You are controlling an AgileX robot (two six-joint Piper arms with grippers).
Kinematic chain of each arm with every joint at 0, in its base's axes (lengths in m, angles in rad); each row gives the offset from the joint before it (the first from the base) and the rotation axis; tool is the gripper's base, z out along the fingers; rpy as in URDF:
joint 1: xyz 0 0 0.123 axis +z
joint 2: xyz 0 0 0 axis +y
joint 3: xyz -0.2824 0 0.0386 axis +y
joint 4: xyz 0.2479 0 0.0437 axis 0.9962 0 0.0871
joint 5: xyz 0 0 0 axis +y
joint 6: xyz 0.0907 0 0.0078 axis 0.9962 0 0.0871
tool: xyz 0 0 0 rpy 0 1.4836 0
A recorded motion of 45 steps. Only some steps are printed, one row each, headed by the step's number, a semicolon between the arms.
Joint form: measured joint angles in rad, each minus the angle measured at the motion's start. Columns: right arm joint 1, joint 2, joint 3, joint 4, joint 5, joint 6; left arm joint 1, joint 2, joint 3, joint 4, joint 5, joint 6.
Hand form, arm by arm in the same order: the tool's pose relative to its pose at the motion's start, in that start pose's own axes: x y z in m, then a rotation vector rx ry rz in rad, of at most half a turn. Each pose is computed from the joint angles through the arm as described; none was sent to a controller.
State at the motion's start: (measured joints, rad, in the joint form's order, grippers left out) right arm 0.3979 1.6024 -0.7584 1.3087 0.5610 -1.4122; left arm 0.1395 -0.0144 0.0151 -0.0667 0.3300 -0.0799
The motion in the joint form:
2: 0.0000 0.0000 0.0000 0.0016 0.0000 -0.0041; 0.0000 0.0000 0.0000 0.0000 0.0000 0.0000
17: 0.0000 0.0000 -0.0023 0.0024 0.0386 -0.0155; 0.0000 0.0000 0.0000 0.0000 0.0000 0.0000
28: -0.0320 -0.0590 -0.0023 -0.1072 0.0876 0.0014; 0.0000 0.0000 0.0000 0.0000 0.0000 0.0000
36: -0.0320 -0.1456 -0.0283 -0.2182 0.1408 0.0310; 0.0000 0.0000 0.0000 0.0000 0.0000 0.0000
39: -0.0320 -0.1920 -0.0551 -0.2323 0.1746 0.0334; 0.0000 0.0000 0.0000 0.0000 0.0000 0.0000
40: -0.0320 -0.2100 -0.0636 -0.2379 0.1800 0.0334; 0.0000 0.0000 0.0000 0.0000 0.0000 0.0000
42: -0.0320 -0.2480 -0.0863 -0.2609 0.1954 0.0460; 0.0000 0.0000 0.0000 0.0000 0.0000 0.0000
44: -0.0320 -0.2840 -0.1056 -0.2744 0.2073 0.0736; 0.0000 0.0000 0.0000 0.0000 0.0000 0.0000
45: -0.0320 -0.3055 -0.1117 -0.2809 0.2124 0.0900; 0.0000 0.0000 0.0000 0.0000 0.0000 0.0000
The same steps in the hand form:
2: -0.0001 0.0000 0.0000 -0.0001 -0.0008 -0.0027; 0.0000 0.0000 0.0000 0.0000 0.0000 0.0000
17: -0.0003 0.0035 -0.0002 -0.0381 0.0026 -0.0147; 0.0000 0.0000 0.0000 0.0000 0.0000 0.0000
28: -0.0016 0.0053 -0.0180 -0.0440 0.0142 -0.0982; 0.0000 0.0000 0.0000 0.0000 0.0000 0.0000
36: -0.0122 0.0187 -0.0405 -0.0538 0.0024 -0.2190; 0.0000 0.0000 0.0000 0.0000 0.0000 0.0000
39: -0.0226 0.0277 -0.0544 -0.0651 -0.0368 -0.2687; 0.0000 0.0000 0.0000 0.0000 0.0000 0.0000
40: -0.0261 0.0306 -0.0597 -0.0622 -0.0526 -0.2880; 0.0000 0.0000 0.0000 0.0000 0.0000 0.0000
42: -0.0336 0.0372 -0.0718 -0.0555 -0.0806 -0.3272; 0.0000 0.0000 0.0000 0.0000 0.0000 0.0000
44: -0.0400 0.0437 -0.0834 -0.0494 -0.1105 -0.3411; 0.0000 0.0000 0.0000 0.0000 0.0000 0.0000
45: -0.0422 0.0474 -0.0898 -0.0458 -0.1258 -0.3452; 0.0000 0.0000 0.0000 0.0000 0.0000 0.0000

